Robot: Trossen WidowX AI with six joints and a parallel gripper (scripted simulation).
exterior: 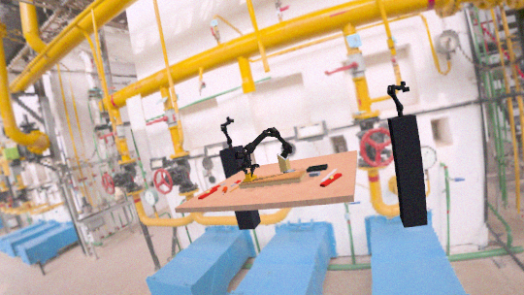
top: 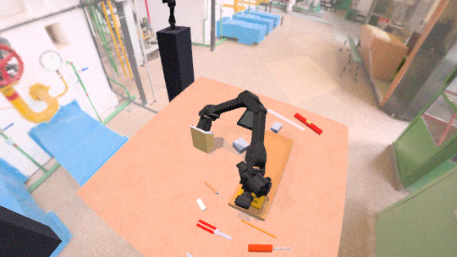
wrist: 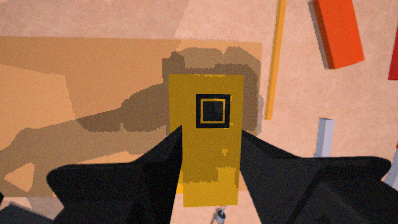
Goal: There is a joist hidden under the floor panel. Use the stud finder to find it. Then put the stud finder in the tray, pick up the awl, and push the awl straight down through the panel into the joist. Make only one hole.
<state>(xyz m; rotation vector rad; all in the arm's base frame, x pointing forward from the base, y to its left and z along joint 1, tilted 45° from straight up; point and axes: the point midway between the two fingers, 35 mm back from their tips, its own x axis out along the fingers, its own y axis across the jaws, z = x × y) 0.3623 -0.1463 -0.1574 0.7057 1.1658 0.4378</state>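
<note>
My gripper tip is now 54 cm to the right of the dark tray, 20 cm past it and 5 cm above it. From my gripper tip the other things lie so: yellow stud finder: 2 cm above, 1 cm ahead; awl: 18 cm behind, 6 cm below, 2 cm to the right; pencil: 11 cm to the right, 8 cm ahead, 6 cm below.
</note>
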